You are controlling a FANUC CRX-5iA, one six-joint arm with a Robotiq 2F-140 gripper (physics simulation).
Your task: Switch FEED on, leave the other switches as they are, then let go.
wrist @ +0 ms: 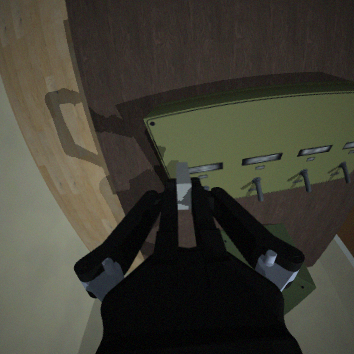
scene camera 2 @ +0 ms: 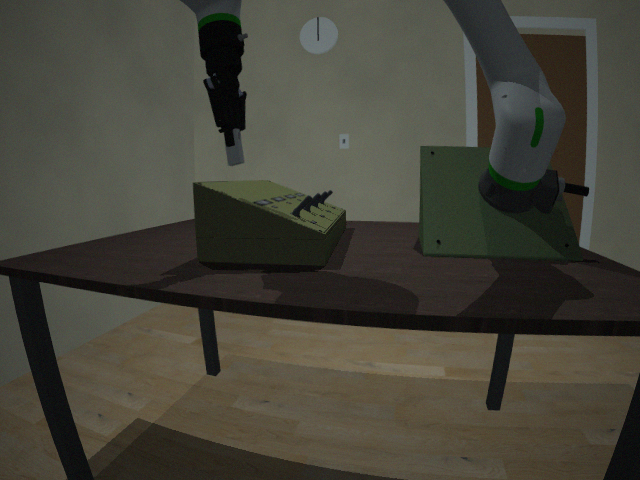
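Seen in the pictures: gripper, fingertip midpoint: [wrist: 181, 171] [scene camera 2: 236, 164]; arm's base, origin of the base link: [scene camera 2: 508, 189].
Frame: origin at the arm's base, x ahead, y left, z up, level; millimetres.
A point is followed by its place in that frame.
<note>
A green sloped switch box [scene camera 2: 258, 227] @[x 479, y 338, z -70 mm] [wrist: 240, 125] @[x 603, y 224, z 4 mm] stands on the table. Several dark toggle levers rise from its sloping face; one lever [wrist: 258, 189] @[x 458, y 139, z -31 mm] shows right of the fingers in the wrist view, with two more levers [wrist: 305, 180] @[x 486, y 25, z -33 mm] [wrist: 345, 172] @[x 514, y -92, z -32 mm] further right. The labels are too small to read, so I cannot tell which switch is FEED. In scene camera 2 the levers [scene camera 2: 310, 202] @[x 458, y 143, z -36 mm] overlap and all lean the same way. My gripper [scene camera 2: 235, 164] @[x 544, y 311, z 52 mm] [wrist: 181, 171] @[x 544, y 311, z 52 mm] is shut and empty, above the box and apart from it. In the wrist view it hides part of the box's left end.
The dark table [scene camera 2: 382, 289] @[x 229, y 407, z -141 mm] [wrist: 200, 40] @[x 746, y 282, z -141 mm] carries the box. A second green sloped housing [scene camera 2: 454, 206] @[x 131, y 62, z -42 mm] [wrist: 300, 295] @[x 144, y -82, z 101 mm] stands at the right, behind the arm's grey elbow [scene camera 2: 527, 124] @[x -2, y 203, z 125 mm] in scene camera 2. A door [scene camera 2: 563, 62] and a clock [scene camera 2: 318, 43] are at the back.
</note>
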